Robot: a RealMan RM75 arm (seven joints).
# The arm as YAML. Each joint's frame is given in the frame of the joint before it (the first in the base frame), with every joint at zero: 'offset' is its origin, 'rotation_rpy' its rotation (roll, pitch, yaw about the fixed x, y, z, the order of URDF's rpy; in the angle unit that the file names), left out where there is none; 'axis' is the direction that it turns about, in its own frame. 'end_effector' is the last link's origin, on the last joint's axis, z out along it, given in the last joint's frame.
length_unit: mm
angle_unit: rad
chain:
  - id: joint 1
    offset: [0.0, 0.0, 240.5]
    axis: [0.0, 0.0, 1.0]
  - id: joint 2
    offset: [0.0, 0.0, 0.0]
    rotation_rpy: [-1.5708, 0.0, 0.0]
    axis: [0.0, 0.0, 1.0]
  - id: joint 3
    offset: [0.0, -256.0, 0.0]
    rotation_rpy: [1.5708, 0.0, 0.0]
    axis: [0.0, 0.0, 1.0]
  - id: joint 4
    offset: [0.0, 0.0, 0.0]
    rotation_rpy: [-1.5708, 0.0, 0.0]
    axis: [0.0, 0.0, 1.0]
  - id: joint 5
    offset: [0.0, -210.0, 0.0]
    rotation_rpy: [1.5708, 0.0, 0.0]
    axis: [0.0, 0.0, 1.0]
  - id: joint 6
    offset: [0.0, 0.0, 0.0]
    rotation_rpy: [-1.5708, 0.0, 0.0]
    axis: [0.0, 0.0, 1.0]
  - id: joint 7
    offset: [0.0, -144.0, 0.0]
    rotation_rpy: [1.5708, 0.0, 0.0]
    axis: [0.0, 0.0, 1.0]
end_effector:
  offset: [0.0, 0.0, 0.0]
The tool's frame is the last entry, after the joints.
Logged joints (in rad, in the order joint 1, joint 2, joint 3, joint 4, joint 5, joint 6, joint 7), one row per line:
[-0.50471 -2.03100 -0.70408 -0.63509 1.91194 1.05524 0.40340]
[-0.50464 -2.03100 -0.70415 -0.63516 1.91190 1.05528 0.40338]
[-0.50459 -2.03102 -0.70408 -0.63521 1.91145 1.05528 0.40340]
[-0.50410 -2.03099 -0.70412 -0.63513 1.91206 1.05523 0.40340]
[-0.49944 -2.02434 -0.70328 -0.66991 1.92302 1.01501 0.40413]
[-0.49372 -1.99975 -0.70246 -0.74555 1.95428 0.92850 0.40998]
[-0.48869 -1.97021 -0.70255 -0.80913 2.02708 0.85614 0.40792]
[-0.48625 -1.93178 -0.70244 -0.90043 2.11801 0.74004 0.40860]
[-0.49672 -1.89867 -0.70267 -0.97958 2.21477 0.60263 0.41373]
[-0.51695 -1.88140 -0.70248 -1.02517 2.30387 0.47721 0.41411]
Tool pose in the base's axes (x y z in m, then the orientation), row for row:
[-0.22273 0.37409 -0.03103 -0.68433 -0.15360 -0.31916 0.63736]
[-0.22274 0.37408 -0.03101 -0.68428 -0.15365 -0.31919 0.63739]
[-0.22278 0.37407 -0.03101 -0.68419 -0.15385 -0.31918 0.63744]
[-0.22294 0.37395 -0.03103 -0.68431 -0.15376 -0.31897 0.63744]
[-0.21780 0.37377 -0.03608 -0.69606 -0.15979 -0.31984 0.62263]
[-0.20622 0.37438 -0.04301 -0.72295 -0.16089 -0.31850 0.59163]
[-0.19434 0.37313 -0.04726 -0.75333 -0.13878 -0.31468 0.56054]
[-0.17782 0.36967 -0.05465 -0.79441 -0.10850 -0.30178 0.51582]
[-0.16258 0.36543 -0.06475 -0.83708 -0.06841 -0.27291 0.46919]
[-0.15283 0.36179 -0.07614 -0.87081 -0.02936 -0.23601 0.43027]
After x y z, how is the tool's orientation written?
As a quaternion, x y z w.
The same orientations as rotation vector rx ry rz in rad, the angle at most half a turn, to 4 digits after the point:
[-1.5626 -0.3507 -0.7288]
[-1.5624 -0.3508 -0.7288]
[-1.5622 -0.3513 -0.7288]
[-1.5625 -0.3511 -0.7283]
[-1.5988 -0.3670 -0.7347]
[-1.6817 -0.3743 -0.7409]
[-1.7753 -0.3270 -0.7416]
[-1.9081 -0.2606 -0.7248]
[-2.0520 -0.1677 -0.6690]
[-2.1724 -0.0732 -0.5888]

